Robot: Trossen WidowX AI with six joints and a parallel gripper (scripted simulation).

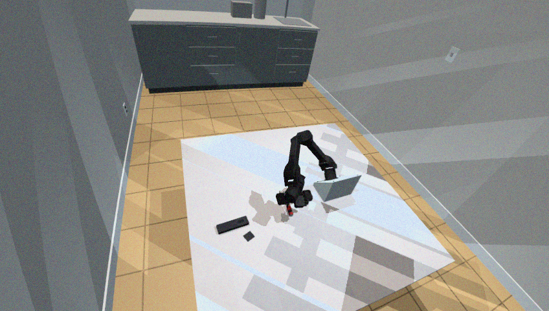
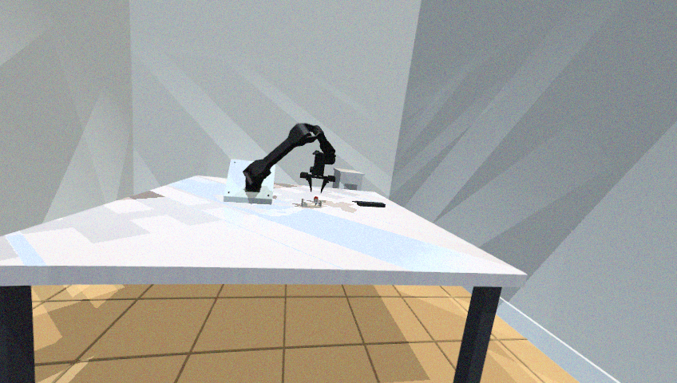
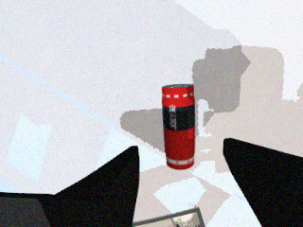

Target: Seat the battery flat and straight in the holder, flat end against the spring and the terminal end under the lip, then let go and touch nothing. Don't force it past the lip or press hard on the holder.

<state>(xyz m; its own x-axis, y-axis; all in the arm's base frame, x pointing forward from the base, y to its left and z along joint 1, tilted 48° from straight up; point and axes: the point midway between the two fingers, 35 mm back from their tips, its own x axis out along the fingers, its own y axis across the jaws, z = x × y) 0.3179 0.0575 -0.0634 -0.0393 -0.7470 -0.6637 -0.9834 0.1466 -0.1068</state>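
My gripper tip is now 40 mm above the battery. Also, from my gripper tip: flat black bar 320 mm ahead, 30 mm below, 20 mm to the right; small black square 260 mm ahead, 60 mm to the left, 50 mm below.
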